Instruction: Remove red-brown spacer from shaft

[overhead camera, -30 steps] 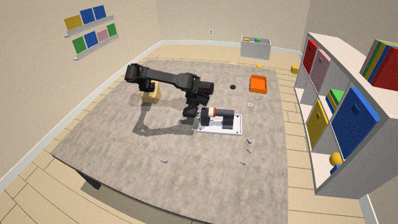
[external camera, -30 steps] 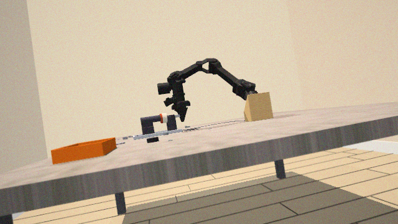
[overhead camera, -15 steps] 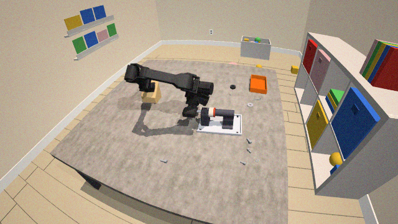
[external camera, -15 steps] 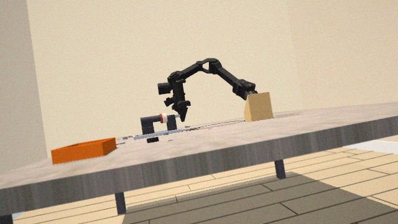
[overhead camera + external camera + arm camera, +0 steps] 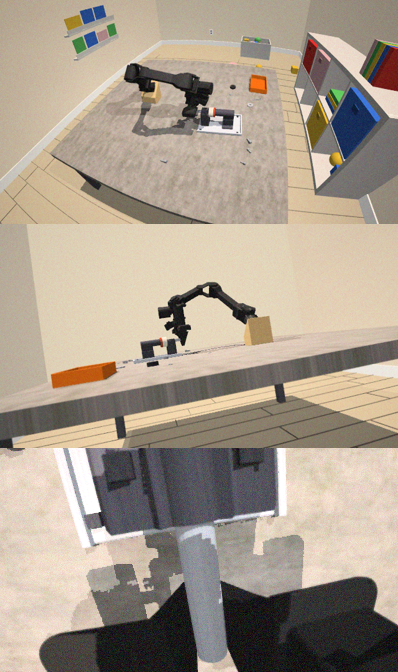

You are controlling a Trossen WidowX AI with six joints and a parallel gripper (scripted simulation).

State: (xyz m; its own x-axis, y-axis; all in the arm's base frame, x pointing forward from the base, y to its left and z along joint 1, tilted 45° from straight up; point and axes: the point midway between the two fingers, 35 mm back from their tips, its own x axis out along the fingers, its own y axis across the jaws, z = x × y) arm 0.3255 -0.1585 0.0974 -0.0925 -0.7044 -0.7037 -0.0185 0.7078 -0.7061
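My gripper tip is now 70 mm short of the shaft and 30 mm below it. The rest, counted from my gripper tip: black disc: 190 mm ahead, 380 mm to the left, 40 mm below; then red-brown spacer: 110 mm ahead, 30 mm above; then orange tray: 380 mm ahead, 440 mm to the left, 40 mm below.
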